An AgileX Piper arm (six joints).
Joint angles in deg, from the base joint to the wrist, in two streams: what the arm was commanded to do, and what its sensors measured. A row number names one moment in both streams.
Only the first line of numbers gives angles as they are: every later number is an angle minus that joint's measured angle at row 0.
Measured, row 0:
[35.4, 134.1, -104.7, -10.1, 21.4, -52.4]
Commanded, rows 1 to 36:
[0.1, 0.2, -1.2, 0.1, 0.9, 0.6]
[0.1, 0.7, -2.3, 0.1, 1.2, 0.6]
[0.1, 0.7, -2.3, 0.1, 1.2, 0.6]
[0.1, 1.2, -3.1, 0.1, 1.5, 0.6]
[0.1, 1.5, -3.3, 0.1, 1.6, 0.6]
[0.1, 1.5, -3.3, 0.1, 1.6, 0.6]
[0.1, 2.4, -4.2, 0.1, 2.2, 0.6]
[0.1, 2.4, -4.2, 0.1, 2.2, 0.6]
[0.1, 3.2, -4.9, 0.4, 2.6, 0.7]
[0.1, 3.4, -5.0, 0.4, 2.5, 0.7]
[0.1, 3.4, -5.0, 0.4, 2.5, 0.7]
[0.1, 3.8, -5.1, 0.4, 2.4, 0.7]
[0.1, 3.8, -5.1, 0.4, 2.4, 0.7]
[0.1, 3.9, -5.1, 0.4, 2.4, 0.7]
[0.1, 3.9, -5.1, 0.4, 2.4, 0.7]
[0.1, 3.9, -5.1, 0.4, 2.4, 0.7]
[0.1, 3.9, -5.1, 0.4, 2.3, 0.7]
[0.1, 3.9, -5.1, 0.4, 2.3, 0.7]
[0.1, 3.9, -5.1, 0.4, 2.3, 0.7]
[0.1, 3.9, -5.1, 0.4, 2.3, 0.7]
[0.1, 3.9, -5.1, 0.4, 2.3, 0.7]
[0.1, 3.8, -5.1, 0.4, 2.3, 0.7]
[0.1, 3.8, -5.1, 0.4, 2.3, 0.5]
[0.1, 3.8, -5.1, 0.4, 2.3, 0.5]
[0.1, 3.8, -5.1, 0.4, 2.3, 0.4]
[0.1, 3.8, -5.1, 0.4, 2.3, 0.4]
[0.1, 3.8, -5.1, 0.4, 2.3, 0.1]
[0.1, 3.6, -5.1, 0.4, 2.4, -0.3]
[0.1, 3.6, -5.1, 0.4, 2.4, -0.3]
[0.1, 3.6, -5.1, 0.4, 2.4, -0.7]
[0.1, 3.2, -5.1, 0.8, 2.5, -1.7]
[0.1, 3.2, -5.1, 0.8, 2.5, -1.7]
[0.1, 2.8, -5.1, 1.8, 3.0, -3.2]
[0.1, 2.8, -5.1, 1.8, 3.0, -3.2]
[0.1, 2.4, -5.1, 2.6, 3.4, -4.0]
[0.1, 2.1, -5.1, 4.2, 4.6, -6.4]
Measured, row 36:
[0.4, 3.3, -4.8, 1.6, 3.4, -3.9]
